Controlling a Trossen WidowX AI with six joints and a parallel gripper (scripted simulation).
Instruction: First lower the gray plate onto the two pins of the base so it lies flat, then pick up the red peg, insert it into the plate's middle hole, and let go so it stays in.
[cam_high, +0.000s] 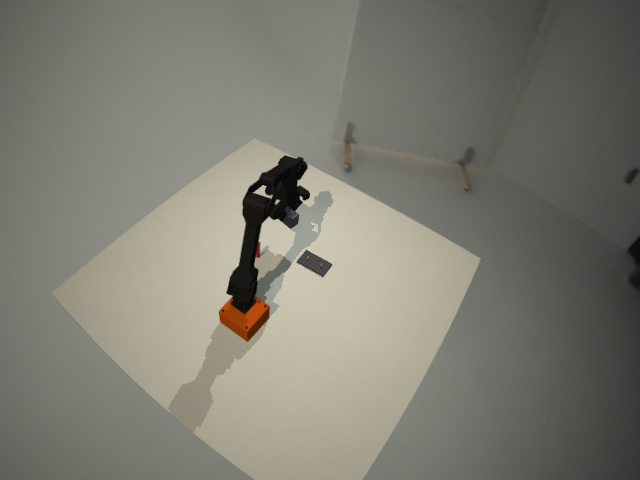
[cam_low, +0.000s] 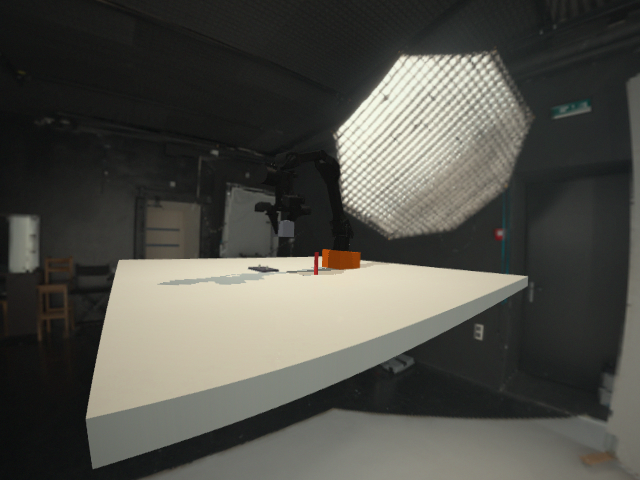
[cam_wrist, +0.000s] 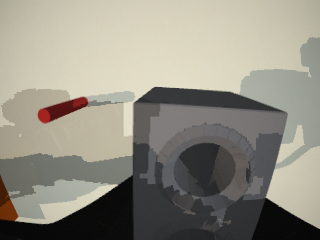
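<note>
My gripper tip is 16 cm to the left of the dark flat base, 13 cm above it and 1 cm past it. Also, from my gripper tip: gray plate (3 cm above); red peg (12 cm behind, 10 cm below, 3 cm to the left).
</note>
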